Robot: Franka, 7 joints.
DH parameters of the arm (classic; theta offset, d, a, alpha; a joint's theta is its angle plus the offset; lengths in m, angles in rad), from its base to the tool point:
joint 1: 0 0.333 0 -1.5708
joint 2: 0 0 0 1.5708
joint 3: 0 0.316 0.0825 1.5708
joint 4: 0 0 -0.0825 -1.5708
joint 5: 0 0.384 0 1.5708
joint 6: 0 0 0.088 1.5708
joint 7: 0 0.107 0 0
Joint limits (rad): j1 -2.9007..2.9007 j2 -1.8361..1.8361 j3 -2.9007..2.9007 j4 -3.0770..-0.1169 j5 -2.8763..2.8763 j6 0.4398..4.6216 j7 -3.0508..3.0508
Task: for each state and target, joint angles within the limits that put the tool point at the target. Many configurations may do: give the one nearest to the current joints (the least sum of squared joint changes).
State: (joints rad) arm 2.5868 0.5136 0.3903 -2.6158 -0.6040 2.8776 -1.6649
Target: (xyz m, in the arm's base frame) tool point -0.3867 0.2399 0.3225
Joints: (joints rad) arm 2.3620 -0.1117 0.1516 -2.6227 -0.5912 2.9048 -1.6649
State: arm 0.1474 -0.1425 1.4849 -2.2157 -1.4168 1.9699 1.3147
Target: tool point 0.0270 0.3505 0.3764
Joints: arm 0.4885 -0.6314 1.3518 -2.6779 -1.2348 1.4692 1.3147
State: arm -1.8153 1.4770 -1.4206 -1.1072 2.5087 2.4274 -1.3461
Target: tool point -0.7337 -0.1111 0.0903
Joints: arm -2.1831 1.7241 -1.2810 -1.2867 2.5078 2.4348 -1.3461
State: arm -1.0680 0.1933 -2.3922 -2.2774 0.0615 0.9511 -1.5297
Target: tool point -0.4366 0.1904 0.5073
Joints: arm -1.1310 0.0589 -2.4500 -1.8462 0.0555 1.2232 -1.5297
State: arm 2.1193 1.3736 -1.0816 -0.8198 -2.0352 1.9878 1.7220
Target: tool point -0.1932 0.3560 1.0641
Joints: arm 2.3394 0.5313 -1.2195 -0.2546 -2.0835 1.8422 1.7220
